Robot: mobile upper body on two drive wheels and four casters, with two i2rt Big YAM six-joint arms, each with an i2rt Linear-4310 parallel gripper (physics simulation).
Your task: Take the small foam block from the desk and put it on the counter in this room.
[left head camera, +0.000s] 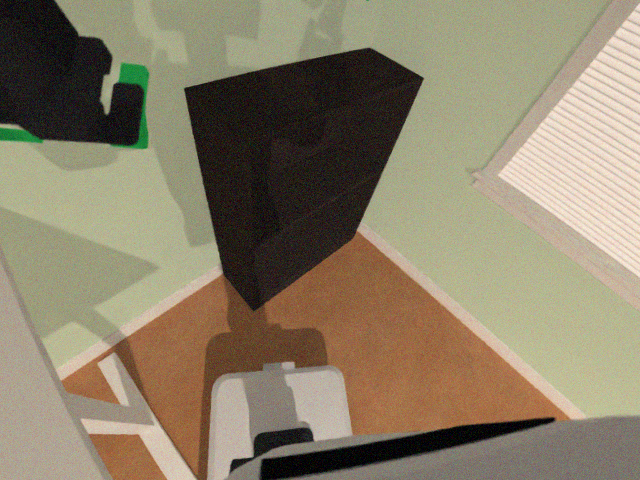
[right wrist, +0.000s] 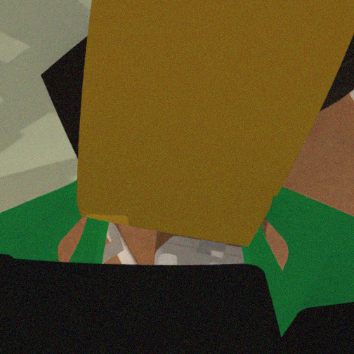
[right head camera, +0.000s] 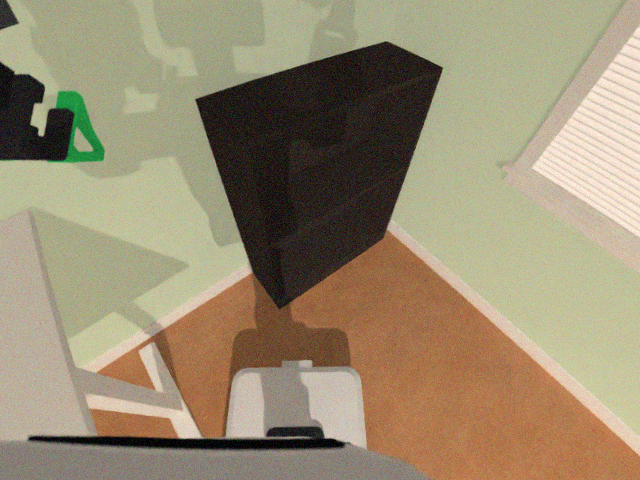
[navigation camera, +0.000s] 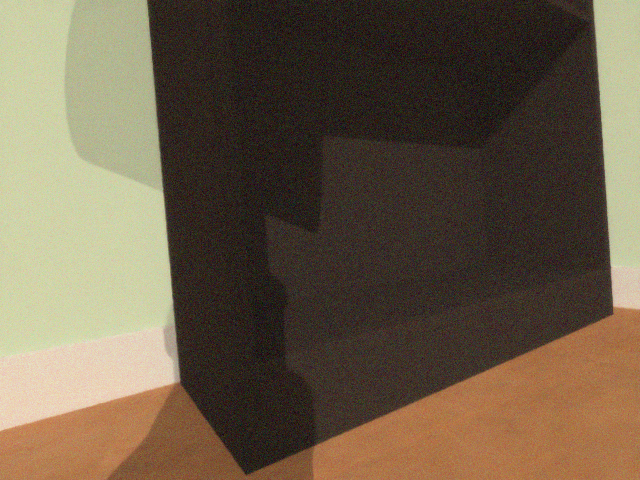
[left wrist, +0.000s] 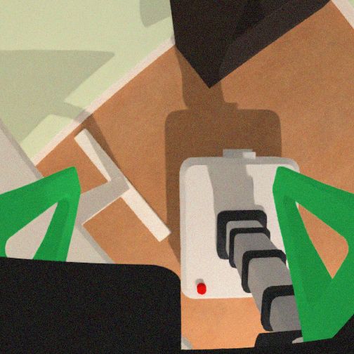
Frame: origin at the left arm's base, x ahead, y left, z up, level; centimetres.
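Seen in the pictures: left gripper, fingertip midpoint: [left head camera: 94, 139] [right head camera: 63, 154].
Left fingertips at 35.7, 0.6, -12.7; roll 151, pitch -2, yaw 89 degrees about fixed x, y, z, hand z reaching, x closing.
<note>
A point is followed by its place in that frame, as x, y, z.
The foam block [right wrist: 200, 100] is a large ochre-yellow shape in the right wrist view, filling the upper middle. My right gripper [right wrist: 172, 176] is shut on it, with green fingers at both sides of its lower end. My left gripper [left wrist: 176, 177] is open and empty, its green fingers wide apart above the robot's base; its side also shows at the upper left of the left head view [left head camera: 135, 105] {31.3, -6.4, -6.3} and right head view [right head camera: 72, 129] {31.7, -6.6, -6.8}. A pale grey table top [left head camera: 31, 387] {18.9, 20.3, -46.0} [right head camera: 31, 310] {29.3, 29.5, -46.0} [left wrist: 12, 165] stands at the left; whether it is the desk or the counter I cannot tell.
A tall black cabinet [left head camera: 227, 206] {75.8, -4.5, -67.9} [right head camera: 248, 206] {70.6, -8.4, -61.2} [left wrist: 200, 55] [right wrist: 65, 100] [navigation camera: 206, 258] {72.0, -7.3, -121.1} stands close in front, near the room's corner. White legs [left head camera: 160, 449] [right head camera: 155, 361] [left wrist: 145, 210] stand under the table top. A window blind [left head camera: 584, 144] {73.3, -117.8, -29.8} [right head camera: 604, 144] {75.2, -116.3, -37.0} is at the right.
</note>
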